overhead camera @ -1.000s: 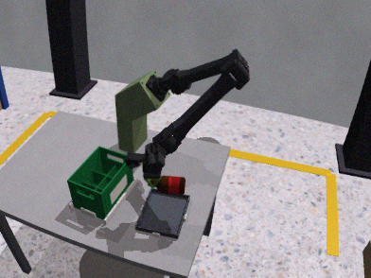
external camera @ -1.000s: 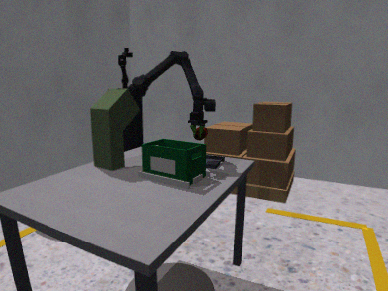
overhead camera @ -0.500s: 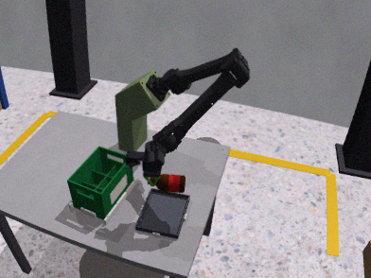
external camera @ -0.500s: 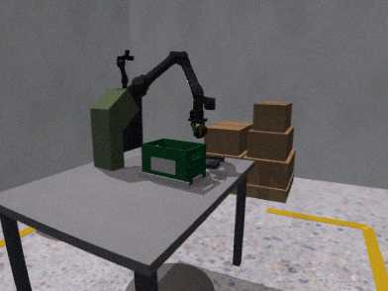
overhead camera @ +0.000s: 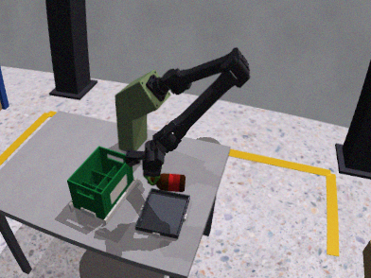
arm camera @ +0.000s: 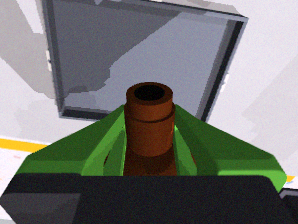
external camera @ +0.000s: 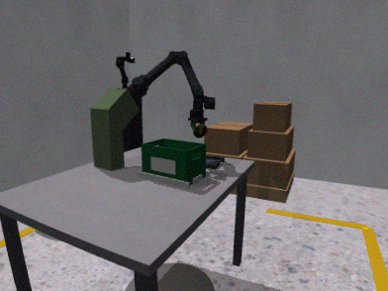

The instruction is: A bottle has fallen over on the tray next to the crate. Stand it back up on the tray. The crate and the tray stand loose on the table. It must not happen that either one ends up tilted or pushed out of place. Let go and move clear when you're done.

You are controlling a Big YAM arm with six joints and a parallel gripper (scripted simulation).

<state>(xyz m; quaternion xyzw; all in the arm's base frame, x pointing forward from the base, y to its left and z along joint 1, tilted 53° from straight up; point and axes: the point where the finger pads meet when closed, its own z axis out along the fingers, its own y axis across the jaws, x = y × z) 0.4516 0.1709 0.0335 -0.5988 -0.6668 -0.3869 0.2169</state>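
The brown bottle is 50 mm to the left of my hand and 10 mm behind it. From my hand the other things lie so: green crate (260 mm to the right, 110 mm below, 20 mm behind); then dark tray (180 mm below, 50 mm to the left).
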